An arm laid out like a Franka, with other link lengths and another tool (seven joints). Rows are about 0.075 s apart.
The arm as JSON. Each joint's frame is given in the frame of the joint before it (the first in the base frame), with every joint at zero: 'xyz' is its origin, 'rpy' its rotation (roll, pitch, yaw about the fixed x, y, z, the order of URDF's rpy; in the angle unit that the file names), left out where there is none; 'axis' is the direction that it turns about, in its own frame. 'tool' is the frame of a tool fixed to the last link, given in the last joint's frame.
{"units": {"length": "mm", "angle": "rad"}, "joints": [
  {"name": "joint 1", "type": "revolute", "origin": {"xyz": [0.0, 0.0, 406.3], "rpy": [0.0, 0.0, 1.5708]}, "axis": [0.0, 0.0, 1.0]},
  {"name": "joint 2", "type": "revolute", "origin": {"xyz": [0.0, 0.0, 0.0], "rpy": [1.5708, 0.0, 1.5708]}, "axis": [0.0, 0.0, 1.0]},
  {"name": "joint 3", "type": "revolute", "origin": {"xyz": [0.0, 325.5, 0.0], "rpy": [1.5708, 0.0, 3.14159]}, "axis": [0.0, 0.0, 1.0]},
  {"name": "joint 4", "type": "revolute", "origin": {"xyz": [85.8, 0.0, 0.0], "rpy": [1.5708, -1.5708, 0.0]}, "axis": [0.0, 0.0, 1.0]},
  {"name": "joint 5", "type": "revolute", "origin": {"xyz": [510.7, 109.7, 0.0], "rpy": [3.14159, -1.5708, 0.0]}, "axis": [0.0, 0.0, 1.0]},
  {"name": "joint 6", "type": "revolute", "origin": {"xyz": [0.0, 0.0, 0.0], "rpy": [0.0, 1.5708, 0.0]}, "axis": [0.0, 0.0, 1.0]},
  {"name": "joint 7", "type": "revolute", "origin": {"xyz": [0.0, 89.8, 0.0], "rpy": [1.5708, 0.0, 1.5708]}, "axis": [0.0, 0.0, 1.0]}
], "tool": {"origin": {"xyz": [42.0, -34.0, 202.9], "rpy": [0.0, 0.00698, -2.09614]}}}
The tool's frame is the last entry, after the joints.
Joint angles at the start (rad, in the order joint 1, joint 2, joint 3, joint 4, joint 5, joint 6, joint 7): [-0.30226 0.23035 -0.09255 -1.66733 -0.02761 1.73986 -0.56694]
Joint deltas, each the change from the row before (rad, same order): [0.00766 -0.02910 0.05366 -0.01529 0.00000 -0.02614 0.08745]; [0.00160 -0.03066 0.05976 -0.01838 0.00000 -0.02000 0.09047]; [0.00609 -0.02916 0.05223 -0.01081 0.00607 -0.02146 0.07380]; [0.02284 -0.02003 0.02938 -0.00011 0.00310 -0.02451 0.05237]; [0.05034 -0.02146 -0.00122 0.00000 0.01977 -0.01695 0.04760]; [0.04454 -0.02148 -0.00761 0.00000 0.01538 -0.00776 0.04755]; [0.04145 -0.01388 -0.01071 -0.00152 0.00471 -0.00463 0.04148]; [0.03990 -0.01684 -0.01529 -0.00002 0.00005 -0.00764 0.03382]
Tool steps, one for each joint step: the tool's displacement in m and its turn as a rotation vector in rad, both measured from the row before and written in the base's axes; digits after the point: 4 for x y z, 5 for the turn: [0.0067 0.0430 0.0101 0.00231 0.00925 -0.02741]; [0.0043 0.0427 0.0099 -0.00276 0.00626 -0.02934]; [0.0023 0.0419 0.0134 -0.00036 0.00162 -0.01694]; [0.0006 0.0373 0.0126 -0.00376 0.00467 -0.00055]; [0.0002 0.0385 0.0144 0.00750 -0.00529 -0.00254]; [-0.0004 0.0285 0.0149 0.00280 -0.01300 -0.01324]; [-0.0010 0.0220 0.0084 -0.00449 -0.00629 -0.01102]; [-0.0027 0.0168 0.0110 -0.00752 -0.00796 -0.00859]
